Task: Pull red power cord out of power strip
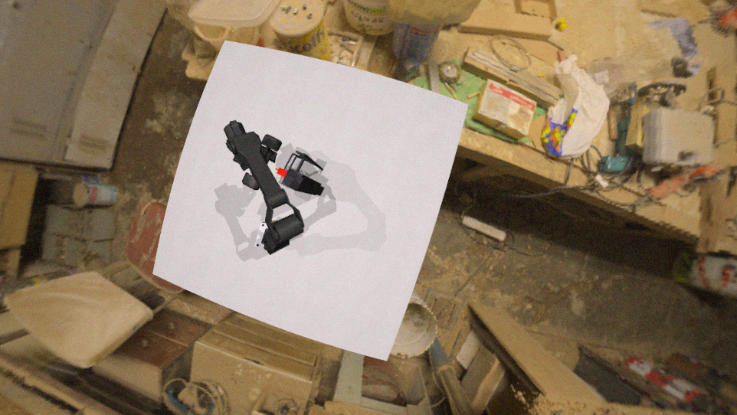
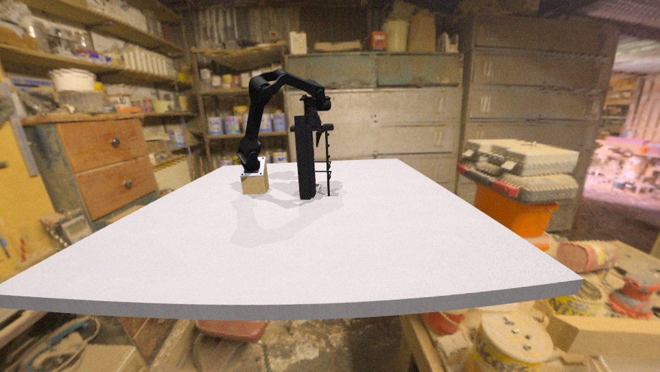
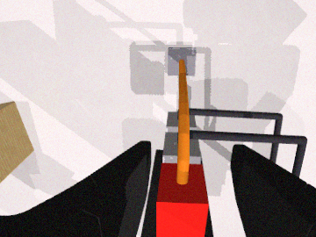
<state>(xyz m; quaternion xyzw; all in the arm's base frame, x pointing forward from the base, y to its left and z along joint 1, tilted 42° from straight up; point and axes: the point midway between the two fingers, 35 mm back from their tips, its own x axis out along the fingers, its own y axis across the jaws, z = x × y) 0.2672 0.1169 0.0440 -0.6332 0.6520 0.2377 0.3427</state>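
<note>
My gripper tip is 7 cm to the left of the red plug, 1 cm past it and 1 cm above it. Also, from my gripper tip: thin black rack frame: 14 cm to the right, 7 cm ahead, 4 cm below.
</note>
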